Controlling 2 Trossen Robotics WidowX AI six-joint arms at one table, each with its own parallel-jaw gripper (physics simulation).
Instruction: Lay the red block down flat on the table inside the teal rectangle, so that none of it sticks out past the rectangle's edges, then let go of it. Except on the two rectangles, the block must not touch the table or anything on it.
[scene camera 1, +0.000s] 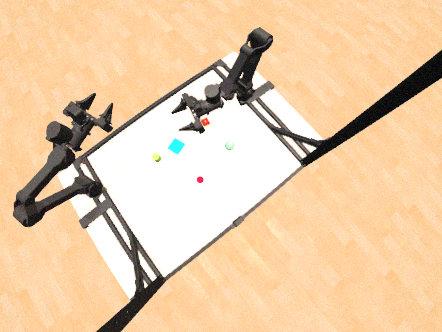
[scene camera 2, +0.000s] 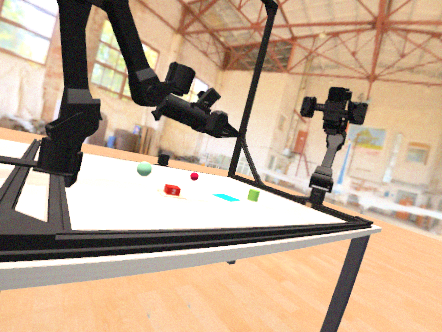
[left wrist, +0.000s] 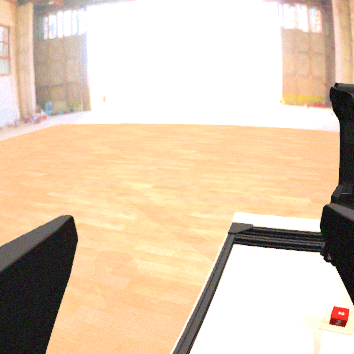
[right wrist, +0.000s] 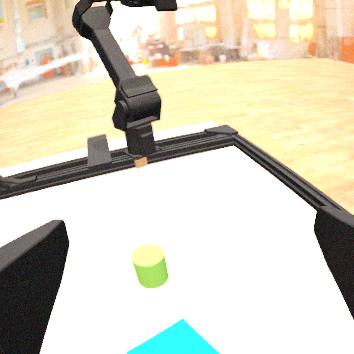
The left gripper (scene camera 2: 331, 99) is open and holds nothing. The right gripper (scene camera 2: 232, 133) is open, holding nothing. Also in view: a yellow-green cylinder (right wrist: 149, 263).
